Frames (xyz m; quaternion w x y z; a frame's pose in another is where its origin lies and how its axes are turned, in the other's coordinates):
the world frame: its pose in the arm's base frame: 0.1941 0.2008 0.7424 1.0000 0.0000 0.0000 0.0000
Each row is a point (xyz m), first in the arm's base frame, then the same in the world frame.
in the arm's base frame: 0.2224 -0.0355 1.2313
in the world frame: 0.0283 -0.2363 0.4889
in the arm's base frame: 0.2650 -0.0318 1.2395
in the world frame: 0.0709 -0.2326 0.4971
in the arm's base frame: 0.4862 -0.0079 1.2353
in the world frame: 0.2921 -0.2087 0.4929
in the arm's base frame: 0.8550 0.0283 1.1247
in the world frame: 0.6609 -0.1725 0.3823
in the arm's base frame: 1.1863 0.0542 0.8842
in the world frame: 0.9922 -0.1466 0.1418
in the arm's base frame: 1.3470 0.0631 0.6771
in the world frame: 1.1529 -0.1377 -0.0653
